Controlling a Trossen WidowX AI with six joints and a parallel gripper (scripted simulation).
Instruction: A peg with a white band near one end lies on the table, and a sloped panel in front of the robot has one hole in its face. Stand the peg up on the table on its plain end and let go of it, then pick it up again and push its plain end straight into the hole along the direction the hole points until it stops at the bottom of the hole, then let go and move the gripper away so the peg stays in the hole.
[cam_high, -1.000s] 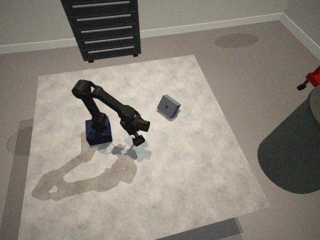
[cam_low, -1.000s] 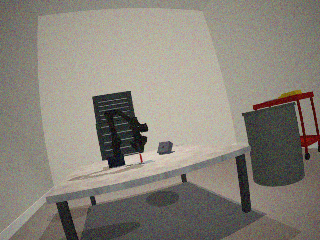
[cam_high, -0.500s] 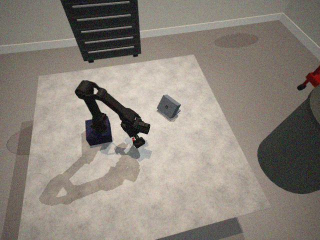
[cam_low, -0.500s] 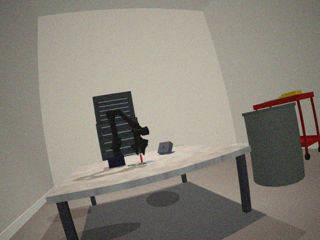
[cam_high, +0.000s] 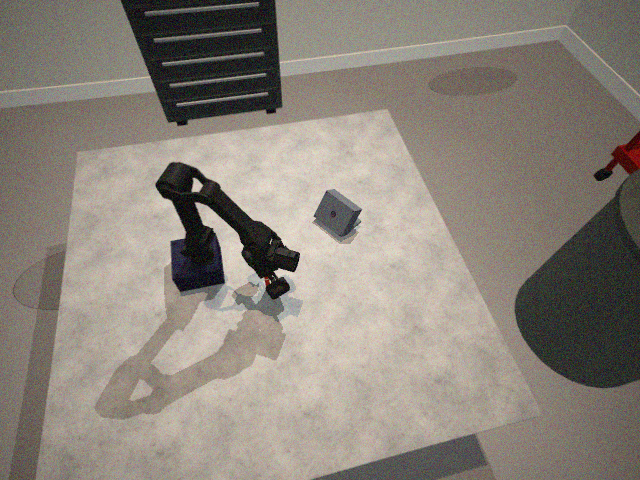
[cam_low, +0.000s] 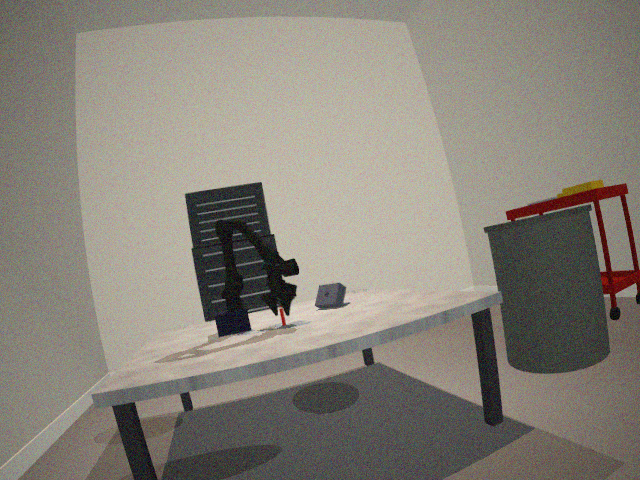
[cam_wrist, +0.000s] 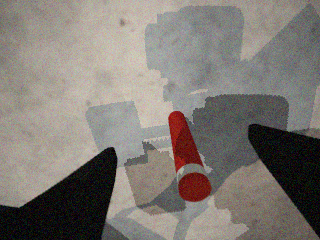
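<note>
My gripper tip is now 290 mm short of the grey sloped panel, 190 mm to the right of it and 10 mm below it. From my gripper tip the other things lie so: red peg (20 mm above).
</note>
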